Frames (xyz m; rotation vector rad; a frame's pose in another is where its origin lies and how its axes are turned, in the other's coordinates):
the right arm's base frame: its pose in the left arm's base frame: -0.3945 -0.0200 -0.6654 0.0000 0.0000 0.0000
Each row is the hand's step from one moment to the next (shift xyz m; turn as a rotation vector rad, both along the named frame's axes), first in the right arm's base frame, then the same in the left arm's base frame.
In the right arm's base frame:
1: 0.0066 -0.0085 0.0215 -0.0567 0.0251 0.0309
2: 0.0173 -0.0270 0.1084 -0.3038 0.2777 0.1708
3: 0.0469 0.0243 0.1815 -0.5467 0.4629 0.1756
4: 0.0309 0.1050 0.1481 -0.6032 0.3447 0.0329
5: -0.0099 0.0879 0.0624 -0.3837 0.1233 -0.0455
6: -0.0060 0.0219 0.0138 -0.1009 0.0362 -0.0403
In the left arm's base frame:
1: 0.0066 -0.0085 0.0215 -0.0567 0.0251 0.0309
2: 0.0173 -0.0270 0.1084 -0.3038 0.2777 0.1708
3: 0.0469 0.0243 0.1815 -0.5467 0.4629 0.1756
4: 0.0309 0.1050 0.1481 -0.6032 0.3447 0.0329
5: -0.0099 0.0879 0.0624 -0.3837 0.1233 -0.0455
6: -0.0060 0.0219 0.0138 -0.1009 0.0362 -0.0403

